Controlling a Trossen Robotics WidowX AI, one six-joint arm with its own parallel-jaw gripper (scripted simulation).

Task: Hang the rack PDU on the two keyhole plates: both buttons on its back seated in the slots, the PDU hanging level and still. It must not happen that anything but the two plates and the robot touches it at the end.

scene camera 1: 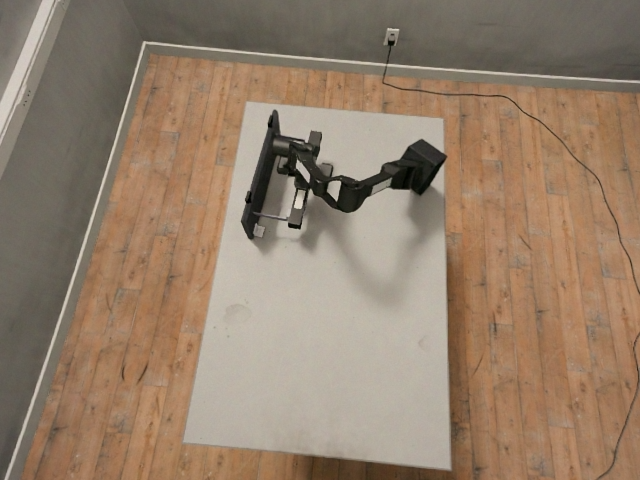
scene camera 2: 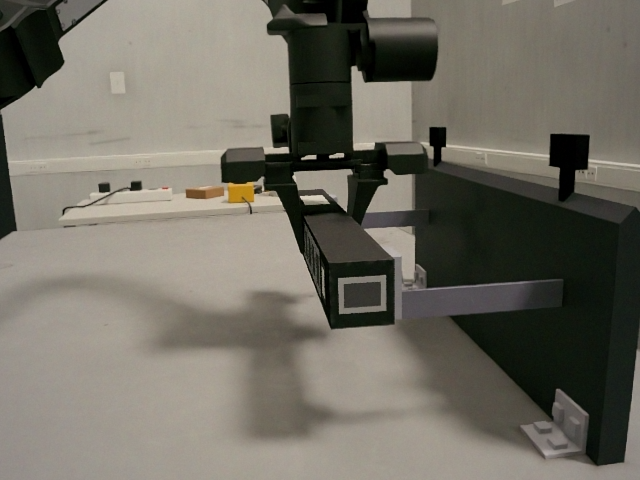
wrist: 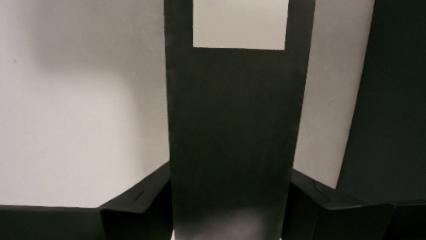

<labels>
A rack PDU shows in scene camera 1, in scene camera 2 (pixel 353 275) and in the wrist view. The same spot on a backboard: (scene camera 2: pixel 477 234) is (scene camera 1: pixel 264 171). The same spot on the rack PDU: (wrist: pixel 235 84) is (scene camera 1: pixel 302 189).
</labels>
